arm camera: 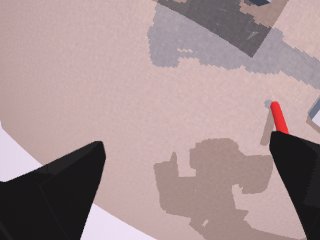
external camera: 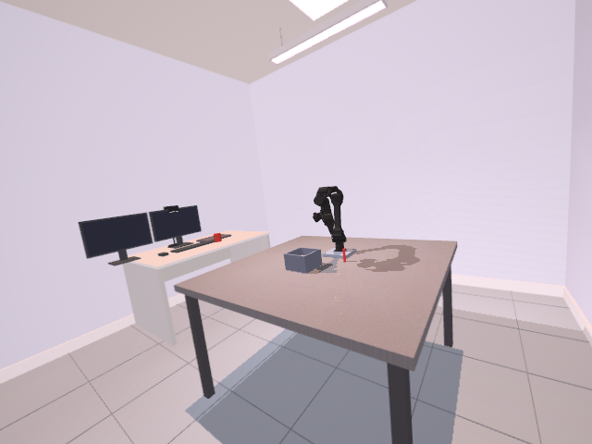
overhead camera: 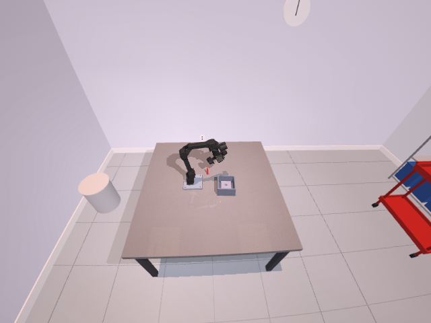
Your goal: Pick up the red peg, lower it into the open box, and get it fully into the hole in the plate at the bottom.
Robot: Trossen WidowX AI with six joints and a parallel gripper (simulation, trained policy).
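Right now my gripper tip is 100 mm past the red peg, 20 mm to the right of it and 160 mm above it. Also, from my gripper tip: grey box (60 mm ahead, 170 mm to the right, 170 mm below).
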